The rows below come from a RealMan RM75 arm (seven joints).
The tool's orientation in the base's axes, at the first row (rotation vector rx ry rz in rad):
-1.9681 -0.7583 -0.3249
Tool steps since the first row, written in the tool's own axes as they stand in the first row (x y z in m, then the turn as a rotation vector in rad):
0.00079 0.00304 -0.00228 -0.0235 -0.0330 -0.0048
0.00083 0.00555 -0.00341 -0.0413 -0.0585 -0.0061
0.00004 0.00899 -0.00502 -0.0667 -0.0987 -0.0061
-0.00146 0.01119 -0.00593 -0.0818 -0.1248 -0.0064
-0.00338 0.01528 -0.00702 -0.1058 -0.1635 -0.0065
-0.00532 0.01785 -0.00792 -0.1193 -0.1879 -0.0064
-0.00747 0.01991 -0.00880 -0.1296 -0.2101 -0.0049
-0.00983 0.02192 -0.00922 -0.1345 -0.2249 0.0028
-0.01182 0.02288 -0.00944 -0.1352 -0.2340 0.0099
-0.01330 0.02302 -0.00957 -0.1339 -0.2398 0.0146
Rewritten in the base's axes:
0.00272 -0.00271 -0.00057 -0.0385 -0.0017 0.0133
0.00443 -0.00452 -0.00174 -0.0683 -0.0008 0.0225
0.00613 -0.00737 -0.00374 -0.1132 0.0034 0.0374
0.00644 -0.00947 -0.00560 -0.1413 0.0063 0.0480
0.00764 -0.01252 -0.00889 -0.1842 0.0105 0.0626
0.00784 -0.01490 -0.01124 -0.2101 0.0138 0.0726
0.00756 -0.01716 -0.01334 -0.2321 0.0188 0.0820
0.00705 -0.01909 -0.01575 -0.2459 0.0286 0.0859
0.00614 -0.02035 -0.01734 -0.2528 0.0376 0.0884
0.00510 -0.02106 -0.01813 -0.2559 0.0441 0.0908

